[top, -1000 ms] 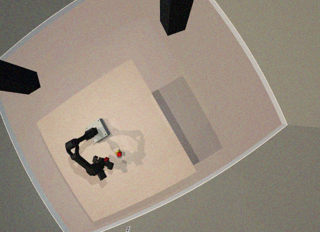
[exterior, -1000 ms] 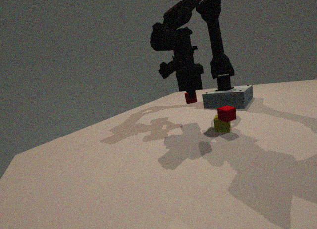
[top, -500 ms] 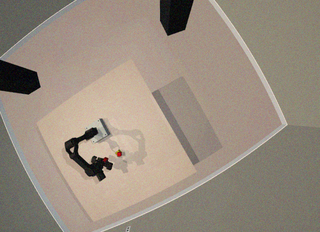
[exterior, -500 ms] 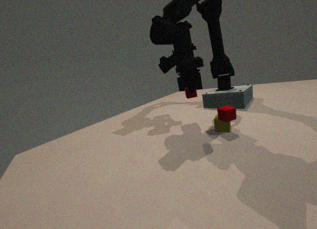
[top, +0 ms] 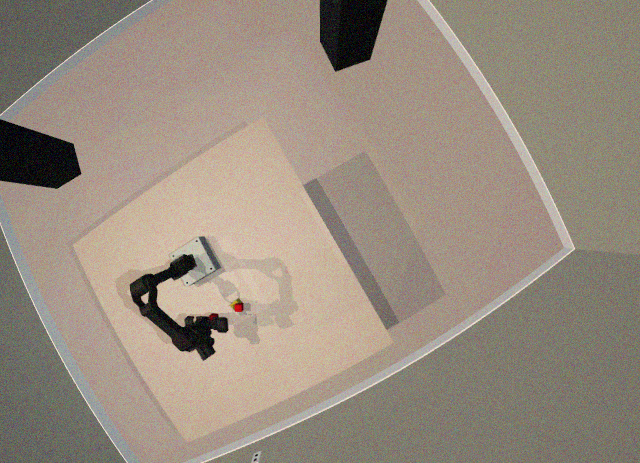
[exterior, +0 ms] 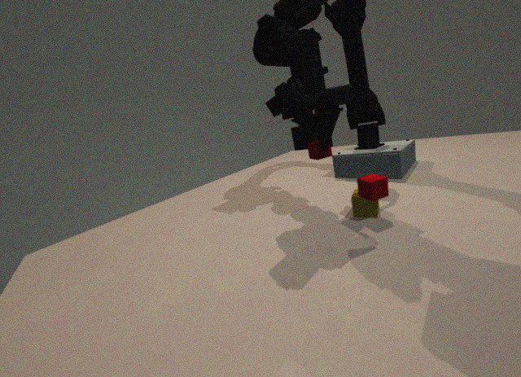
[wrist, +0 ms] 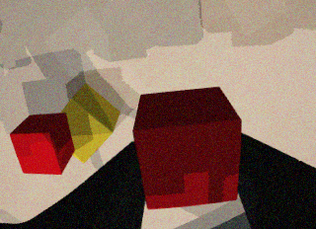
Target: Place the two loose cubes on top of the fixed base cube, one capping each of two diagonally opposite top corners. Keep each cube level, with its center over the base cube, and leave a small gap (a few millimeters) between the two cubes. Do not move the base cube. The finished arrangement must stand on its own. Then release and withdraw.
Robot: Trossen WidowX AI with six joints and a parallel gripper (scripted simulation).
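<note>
Now: gripper tip 8 cm to the right of the yellow base cube and 10 cm above it. The rest, counted from my gripper tip: red cube (right at my gripper tip).
</note>
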